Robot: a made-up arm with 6 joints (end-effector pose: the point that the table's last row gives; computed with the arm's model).
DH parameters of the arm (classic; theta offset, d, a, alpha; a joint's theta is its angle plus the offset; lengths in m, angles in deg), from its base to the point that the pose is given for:
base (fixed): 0 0.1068 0 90
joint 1: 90 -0.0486 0.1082 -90
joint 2: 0 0.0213 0.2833 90
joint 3: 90 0.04 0.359 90
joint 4: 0 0.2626 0.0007 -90
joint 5: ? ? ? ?
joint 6: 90 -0.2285 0.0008 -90
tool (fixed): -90 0.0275 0 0
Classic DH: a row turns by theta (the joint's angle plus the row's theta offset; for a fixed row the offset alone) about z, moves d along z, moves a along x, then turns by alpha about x.
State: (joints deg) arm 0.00 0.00 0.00 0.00 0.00 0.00
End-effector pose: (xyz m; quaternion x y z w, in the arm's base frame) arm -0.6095 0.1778 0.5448 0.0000 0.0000 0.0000 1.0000
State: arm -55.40 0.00 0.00 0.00 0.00 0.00
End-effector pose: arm 0.0144 0.1778 0.8572 0.0000 0.4648 0.0000 0.8854
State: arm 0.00 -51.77 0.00 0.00 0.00 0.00
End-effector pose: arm -0.6095 -0.1305 0.5206 0.4366 0.0000 0.0000 0.8997
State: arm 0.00 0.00 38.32 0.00 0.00 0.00
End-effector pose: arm -0.5116 0.1778 0.1701 0.0000 -0.3282 0.0000 0.9446
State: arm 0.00 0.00 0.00 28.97 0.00 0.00
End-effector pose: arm -0.6628 0.0456 0.5448 0.0000 0.0000 0.2501 0.9682
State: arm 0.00 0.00 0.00 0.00 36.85 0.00
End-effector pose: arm -0.4342 0.1778 0.4509 0.0000 -0.3161 0.0000 0.9487
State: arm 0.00 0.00 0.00 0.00 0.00 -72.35
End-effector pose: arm -0.6095 0.2034 0.5249 -0.5903 0.0000 0.0000 0.8072
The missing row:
joint 5: 90 -0.1684 0.2436 -90
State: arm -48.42 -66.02 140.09 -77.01 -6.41 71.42
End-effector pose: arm 0.3670 0.0884 0.2243 -0.3993 0.8452 0.3389 0.1066
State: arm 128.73 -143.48 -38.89 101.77 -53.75 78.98
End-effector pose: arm 0.6958 -0.1099 0.4543 0.6147 -0.0473 -0.7858 0.0500
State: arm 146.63 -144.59 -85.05 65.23 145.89 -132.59
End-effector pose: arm -0.1018 -0.6379 0.4902 0.2644 -0.5074 0.5052 0.6461
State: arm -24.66 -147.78 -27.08 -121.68 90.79 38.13
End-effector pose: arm -0.4763 0.0582 -0.1792 0.3411 0.3701 -0.5554 0.6619
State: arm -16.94 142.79 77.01 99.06 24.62 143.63
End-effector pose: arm 0.0518 0.0472 0.4836 -0.3653 0.8636 -0.1937 0.2885
